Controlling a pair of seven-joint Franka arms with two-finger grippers.
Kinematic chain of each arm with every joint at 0, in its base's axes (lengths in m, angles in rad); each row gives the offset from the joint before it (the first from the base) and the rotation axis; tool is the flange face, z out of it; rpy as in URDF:
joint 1: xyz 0 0 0.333 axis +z
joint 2: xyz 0 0 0 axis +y
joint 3: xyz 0 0 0.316 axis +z
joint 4: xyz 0.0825 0 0 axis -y
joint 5: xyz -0.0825 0 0.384 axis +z
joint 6: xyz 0 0 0 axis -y
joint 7: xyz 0.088 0 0 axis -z
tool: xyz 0 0 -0.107 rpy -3.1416 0 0
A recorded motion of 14 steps. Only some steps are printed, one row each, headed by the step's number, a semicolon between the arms.
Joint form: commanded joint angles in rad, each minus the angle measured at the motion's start. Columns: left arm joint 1, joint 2, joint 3, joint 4, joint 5, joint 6, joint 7; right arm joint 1, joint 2, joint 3, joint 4, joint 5, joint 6, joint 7.
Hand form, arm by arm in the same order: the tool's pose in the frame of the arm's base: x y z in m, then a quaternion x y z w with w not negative. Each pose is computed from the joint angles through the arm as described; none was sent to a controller.
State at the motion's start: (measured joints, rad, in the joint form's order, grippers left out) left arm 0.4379 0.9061 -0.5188 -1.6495 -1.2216 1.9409 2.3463; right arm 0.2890 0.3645 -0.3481 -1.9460 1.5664 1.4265 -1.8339
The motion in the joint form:
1: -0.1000 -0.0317 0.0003 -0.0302 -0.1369 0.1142 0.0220; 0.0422 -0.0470 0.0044 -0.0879 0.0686 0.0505 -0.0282
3: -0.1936 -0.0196 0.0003 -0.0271 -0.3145 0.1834 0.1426; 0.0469 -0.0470 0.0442 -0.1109 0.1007 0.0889 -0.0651
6: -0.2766 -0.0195 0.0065 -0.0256 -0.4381 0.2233 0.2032; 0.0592 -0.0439 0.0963 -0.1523 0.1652 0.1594 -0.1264
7: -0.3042 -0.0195 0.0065 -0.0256 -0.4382 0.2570 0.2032; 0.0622 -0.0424 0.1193 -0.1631 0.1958 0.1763 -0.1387
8: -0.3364 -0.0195 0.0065 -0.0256 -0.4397 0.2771 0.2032; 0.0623 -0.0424 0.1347 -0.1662 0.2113 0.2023 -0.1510
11: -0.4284 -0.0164 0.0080 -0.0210 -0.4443 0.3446 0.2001; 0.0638 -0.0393 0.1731 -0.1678 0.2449 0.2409 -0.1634
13: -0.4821 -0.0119 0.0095 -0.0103 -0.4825 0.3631 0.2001; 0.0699 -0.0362 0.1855 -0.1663 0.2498 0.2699 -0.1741
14: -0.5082 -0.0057 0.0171 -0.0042 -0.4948 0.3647 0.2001; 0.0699 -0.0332 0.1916 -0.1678 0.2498 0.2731 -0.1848
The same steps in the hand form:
1: 0.6522 -0.1338 0.1663 0.58053 -0.47080 0.47968 0.45960; 0.5675 0.1183 0.3442 -0.59592 -0.37684 -0.36271 0.60936
3: 0.6467 -0.1870 0.1604 0.57744 -0.45277 0.51589 0.44206; 0.5617 0.1379 0.3341 -0.59315 -0.37601 -0.37082 0.60769
6: 0.6363 -0.2319 0.1588 0.57859 -0.44053 0.52843 0.43810; 0.5513 0.1640 0.3146 -0.59673 -0.36732 -0.38655 0.59964
7: 0.6309 -0.2459 0.1559 0.58388 -0.44968 0.51849 0.43363; 0.5475 0.1754 0.3101 -0.59559 -0.36072 -0.39084 0.60200
8: 0.6234 -0.2639 0.1543 0.58353 -0.45916 0.50941 0.43494; 0.5469 0.1810 0.3077 -0.59880 -0.35921 -0.39587 0.59640
11: 0.6011 -0.3121 0.1485 0.58582 -0.48529 0.48286 0.43377; 0.5441 0.1982 0.3041 -0.60063 -0.35473 -0.39991 0.59454
13: 0.5887 -0.3411 0.1482 0.58580 -0.48433 0.47708 0.44121; 0.5430 0.2055 0.3008 -0.60525 -0.35838 -0.40002 0.58756
14: 0.5828 -0.3523 0.1448 0.58521 -0.48549 0.47301 0.44507; 0.5414 0.2082 0.2982 -0.60427 -0.36161 -0.40018 0.58647

